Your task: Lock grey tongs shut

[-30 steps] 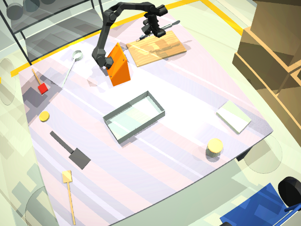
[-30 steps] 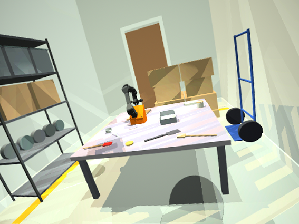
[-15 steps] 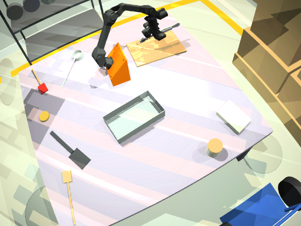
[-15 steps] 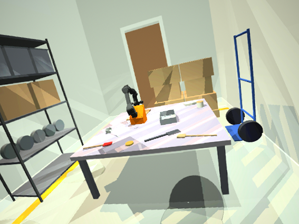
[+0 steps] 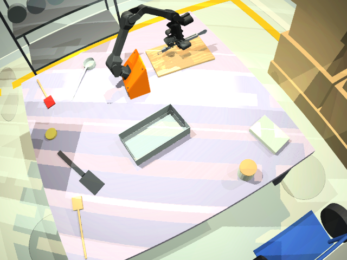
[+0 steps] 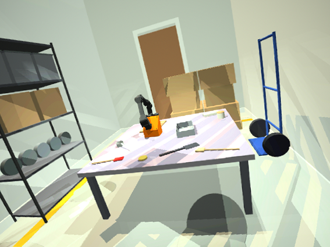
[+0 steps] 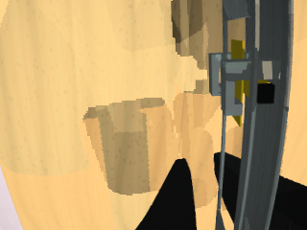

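My gripper tip is 60 mm above the wooden board. From my gripper tip the other things lie so: yellow mark: 50 mm to the right, 30 mm above; then white block: 710 mm ahead, 150 mm to the left, 50 mm below; then grey roasting tin: 450 mm ahead, 360 mm to the right, 30 mm below.
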